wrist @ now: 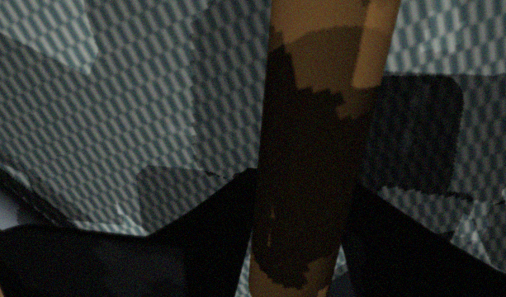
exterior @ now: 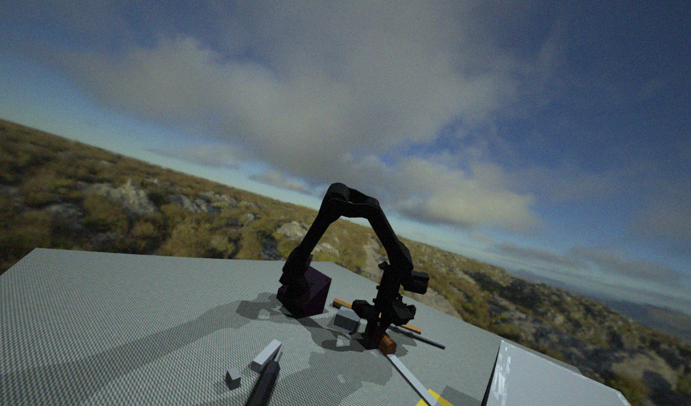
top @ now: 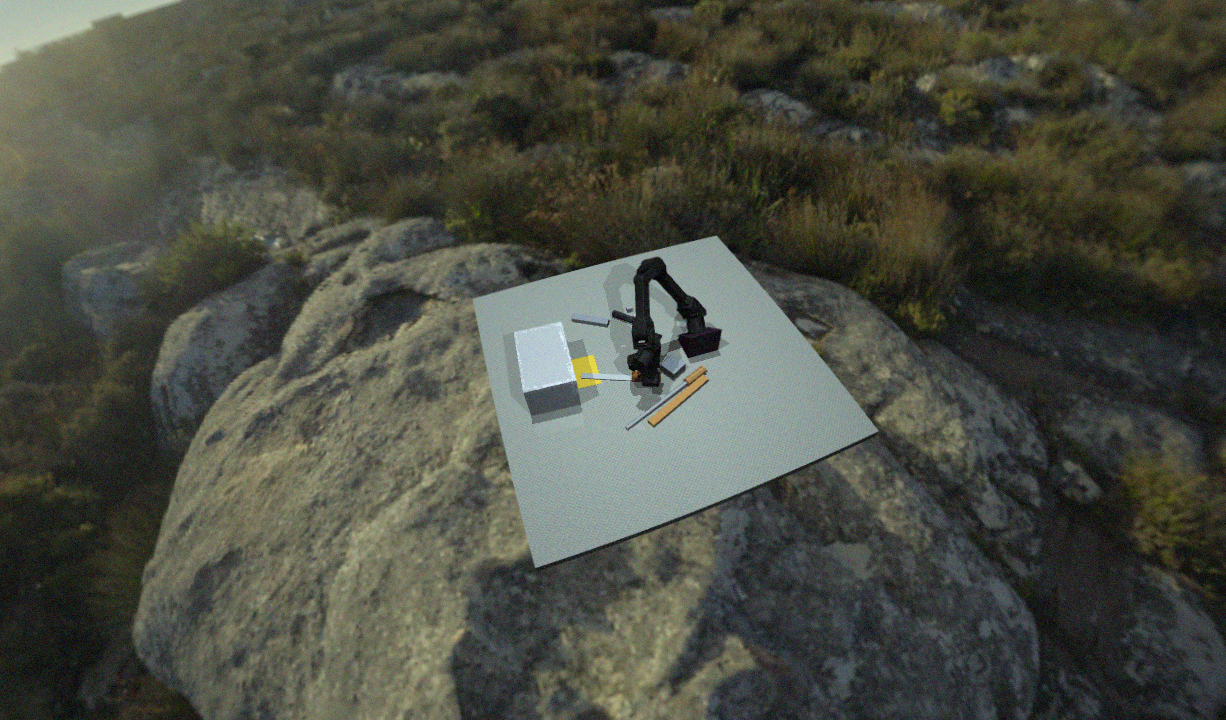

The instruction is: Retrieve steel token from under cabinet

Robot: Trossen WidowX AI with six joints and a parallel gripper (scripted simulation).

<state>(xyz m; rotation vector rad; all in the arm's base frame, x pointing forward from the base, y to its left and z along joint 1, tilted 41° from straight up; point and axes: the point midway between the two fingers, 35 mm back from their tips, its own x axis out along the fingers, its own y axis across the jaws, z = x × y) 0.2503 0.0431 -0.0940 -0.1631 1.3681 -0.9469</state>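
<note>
Right now my gripper tip is 10 cm past the grey block, 1 cm to the left of it and 1 cm below it. Also, from my gripper tip: grey bar (30 cm to the right, 10 cm behind); small grey cube (38 cm to the right, 8 cm behind); wooden stick (13 cm to the left, 5 cm behind).
</note>
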